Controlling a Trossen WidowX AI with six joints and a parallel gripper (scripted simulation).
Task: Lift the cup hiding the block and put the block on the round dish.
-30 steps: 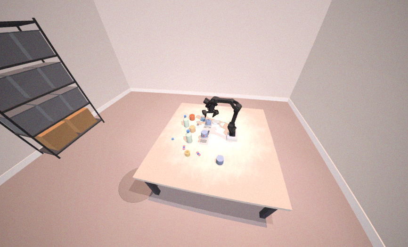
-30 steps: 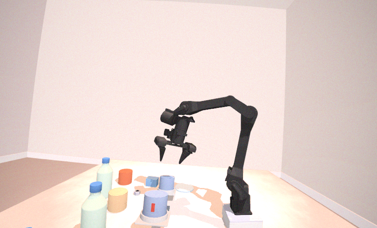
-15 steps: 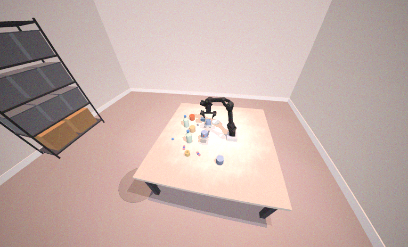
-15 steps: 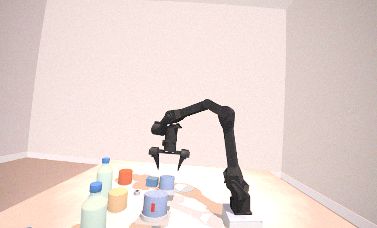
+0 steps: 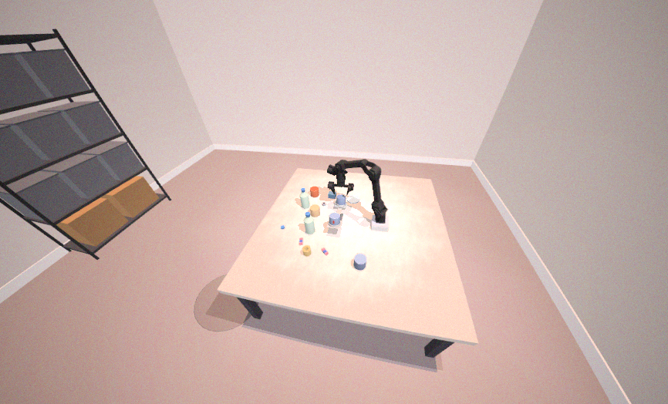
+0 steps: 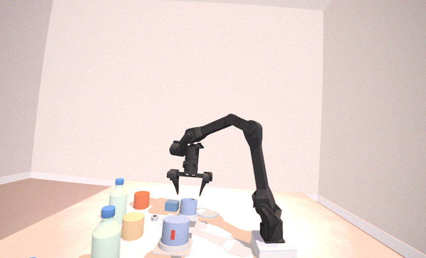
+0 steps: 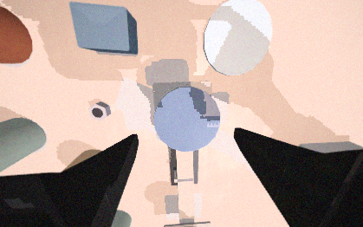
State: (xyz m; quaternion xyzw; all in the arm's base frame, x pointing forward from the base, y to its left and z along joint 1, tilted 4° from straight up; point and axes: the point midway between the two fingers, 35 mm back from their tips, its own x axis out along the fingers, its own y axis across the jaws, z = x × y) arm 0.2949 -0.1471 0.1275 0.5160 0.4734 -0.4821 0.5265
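The pale green block is 70 mm below my gripper tip. Also, from my gripper tip: round dish: 90 mm behind, 90 mm to the right, 110 mm below; balance: 140 mm to the left, 70 mm below; blue box: 90 mm ahead, 100 mm to the right, 90 mm below.
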